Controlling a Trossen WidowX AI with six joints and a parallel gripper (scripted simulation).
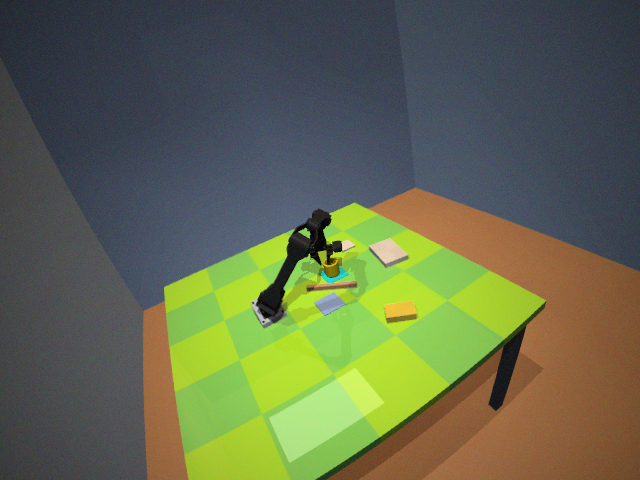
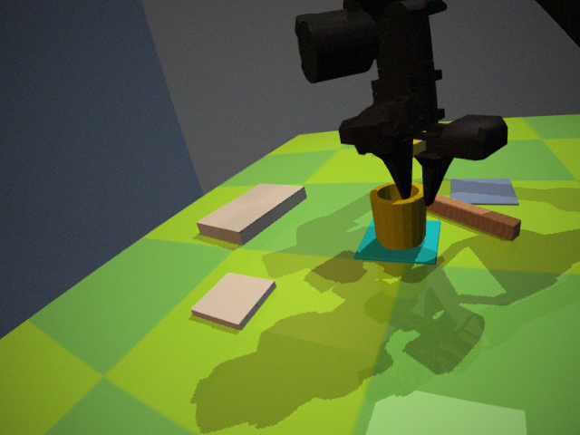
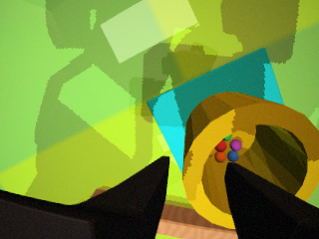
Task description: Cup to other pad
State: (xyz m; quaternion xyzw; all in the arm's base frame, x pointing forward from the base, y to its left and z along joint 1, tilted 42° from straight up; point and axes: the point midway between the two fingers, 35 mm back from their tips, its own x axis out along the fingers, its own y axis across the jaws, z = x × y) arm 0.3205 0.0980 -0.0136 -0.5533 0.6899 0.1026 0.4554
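My gripper tip is now 3 cm above the yellow cup, 2 cm short of it and 1 cm to the left of it. Round my gripper tip: grey pad (17 cm to the right, 9 cm behind, 7 cm below); cyan pad (7 cm below, 3 cm ahead, 1 cm to the right); wooden bar (9 cm to the right, 6 cm below, 3 cm behind).
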